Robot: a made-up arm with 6 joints.
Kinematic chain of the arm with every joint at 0, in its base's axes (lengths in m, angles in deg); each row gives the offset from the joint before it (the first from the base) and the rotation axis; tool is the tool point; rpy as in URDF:
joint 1: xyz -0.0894 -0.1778 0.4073 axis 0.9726 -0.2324 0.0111
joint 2: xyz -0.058 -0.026 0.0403 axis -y
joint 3: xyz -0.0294 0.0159 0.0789 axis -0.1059 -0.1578 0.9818
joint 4: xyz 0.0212 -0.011 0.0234 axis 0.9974 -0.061 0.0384
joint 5: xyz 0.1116 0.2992 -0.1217 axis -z
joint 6: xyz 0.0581 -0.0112 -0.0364 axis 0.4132 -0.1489 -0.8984
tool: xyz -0.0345 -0.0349 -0.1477 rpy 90 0 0
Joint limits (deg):
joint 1: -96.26..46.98
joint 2: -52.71..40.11
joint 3: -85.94..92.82
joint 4: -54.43..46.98
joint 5: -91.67..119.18
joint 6: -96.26..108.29
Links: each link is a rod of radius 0.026 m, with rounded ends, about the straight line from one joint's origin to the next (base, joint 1, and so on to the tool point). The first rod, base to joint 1, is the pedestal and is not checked.
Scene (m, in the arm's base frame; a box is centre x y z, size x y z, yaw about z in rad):
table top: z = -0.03
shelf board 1: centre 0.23 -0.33 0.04 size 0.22 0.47 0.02 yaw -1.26
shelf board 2: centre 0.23 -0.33 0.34 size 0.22 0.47 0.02 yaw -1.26
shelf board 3: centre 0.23 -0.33 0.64 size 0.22 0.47 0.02 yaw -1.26
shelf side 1: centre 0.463 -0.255 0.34 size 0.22 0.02 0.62 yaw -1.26
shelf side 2: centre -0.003 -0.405 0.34 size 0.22 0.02 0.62 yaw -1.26
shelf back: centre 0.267 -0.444 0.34 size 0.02 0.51 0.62 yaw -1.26
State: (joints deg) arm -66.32 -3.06 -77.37 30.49 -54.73 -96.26
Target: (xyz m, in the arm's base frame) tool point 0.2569 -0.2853 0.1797
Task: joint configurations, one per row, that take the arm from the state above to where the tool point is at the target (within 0.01 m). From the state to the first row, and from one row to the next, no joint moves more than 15 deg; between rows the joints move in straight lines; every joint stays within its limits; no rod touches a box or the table.
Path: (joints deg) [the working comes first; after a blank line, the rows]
Joints at the target: -67.90 -20.25 -44.89 24.87 -71.90 -96.26
Straight joint move there: touches shelf board 2.

1: -67.31 6.83 -73.61 31.78 -42.29 -91.33
2: -68.30 16.72 -69.85 33.06 -29.85 -86.41
3: -69.29 26.61 -66.09 34.35 -17.41 -81.48
4: -62.66 15.44 -52.51 29.91 -27.58 -80.99
5: -56.03 4.27 -38.94 25.47 -37.74 -80.50
6: -49.39 -6.90 -25.36 21.03 -47.91 -80.01
7: -58.65 -13.58 -35.13 22.95 -59.90 -88.13
8: -67.90 -20.25 -44.89 24.87 -71.90 -96.26

